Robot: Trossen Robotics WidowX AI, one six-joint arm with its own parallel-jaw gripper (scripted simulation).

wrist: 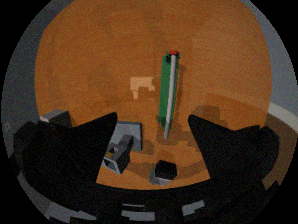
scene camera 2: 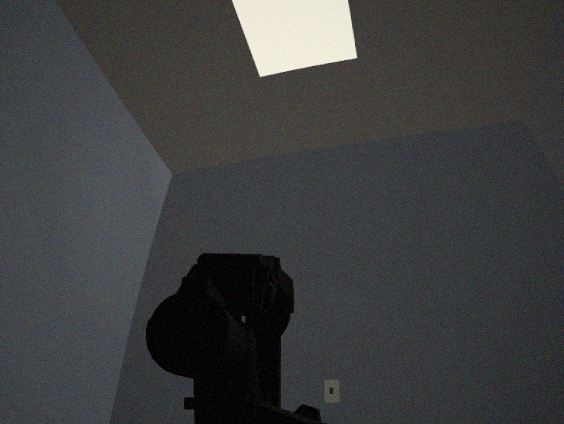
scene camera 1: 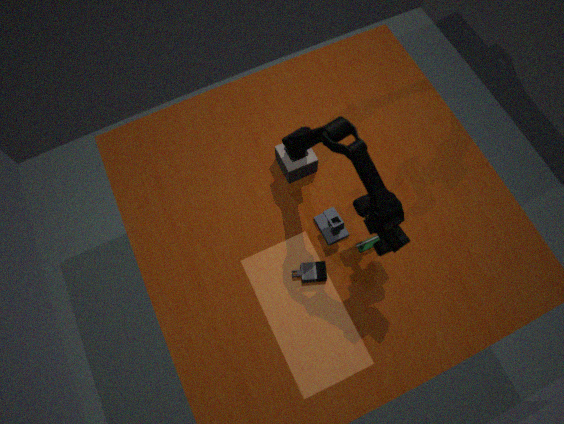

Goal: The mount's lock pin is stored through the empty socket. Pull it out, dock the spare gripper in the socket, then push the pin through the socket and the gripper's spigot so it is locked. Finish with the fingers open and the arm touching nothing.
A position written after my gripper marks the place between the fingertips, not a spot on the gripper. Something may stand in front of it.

Observation:
My gripper (wrist: 154, 117) is open and holds nothing. I also see a grey mount (scene camera 1: 330, 224).
The grey mount is seen too in the wrist view (wrist: 127, 136).

